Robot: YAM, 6 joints.
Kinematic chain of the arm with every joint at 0, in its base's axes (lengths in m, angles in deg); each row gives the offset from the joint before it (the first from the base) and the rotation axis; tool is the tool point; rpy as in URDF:
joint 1: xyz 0 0 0.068 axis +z
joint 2: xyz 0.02 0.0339 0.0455 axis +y
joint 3: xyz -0.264 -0.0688 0 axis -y
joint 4: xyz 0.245 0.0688 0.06 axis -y
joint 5: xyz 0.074 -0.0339 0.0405 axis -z
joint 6: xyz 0.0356 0 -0.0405 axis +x
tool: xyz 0 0 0 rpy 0 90 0
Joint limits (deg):
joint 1: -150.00..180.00
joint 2: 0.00..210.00
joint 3: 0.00..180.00
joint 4: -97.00..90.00
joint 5: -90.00..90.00
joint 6: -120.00..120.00
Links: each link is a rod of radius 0.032 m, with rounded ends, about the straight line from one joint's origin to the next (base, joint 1, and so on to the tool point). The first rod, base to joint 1, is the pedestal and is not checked.
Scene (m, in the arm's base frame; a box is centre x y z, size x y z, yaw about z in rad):
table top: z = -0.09
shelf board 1: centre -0.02 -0.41 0 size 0.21 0.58 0.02 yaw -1.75
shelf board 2: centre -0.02 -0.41 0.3 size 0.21 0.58 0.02 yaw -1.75
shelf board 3: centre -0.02 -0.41 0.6 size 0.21 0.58 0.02 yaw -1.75
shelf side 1: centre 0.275 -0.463 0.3 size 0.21 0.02 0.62 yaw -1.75
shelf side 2: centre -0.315 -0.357 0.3 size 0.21 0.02 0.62 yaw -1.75
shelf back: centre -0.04 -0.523 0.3 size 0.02 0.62 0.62 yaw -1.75
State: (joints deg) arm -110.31 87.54 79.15 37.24 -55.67 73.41
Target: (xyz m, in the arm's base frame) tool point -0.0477 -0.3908 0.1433
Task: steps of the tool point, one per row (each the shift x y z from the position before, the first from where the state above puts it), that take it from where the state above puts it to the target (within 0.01 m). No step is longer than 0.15 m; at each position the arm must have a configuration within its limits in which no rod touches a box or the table.
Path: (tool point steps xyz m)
1: 0.0049 0.0565 0.0099
2: 0.0100 0.0536 -0.0002
3: 0.0138 0.0485 -0.0097
4: 0.0000 -0.0435 -0.1040
5: 0.0210 -0.0056 -0.1060
6: 0.0306 0.0338 -0.0930
7: -0.0138 -0.0670 0.0165
8: -0.0126 -0.0691 0.0000
9: -0.0104 -0.0669 -0.0165

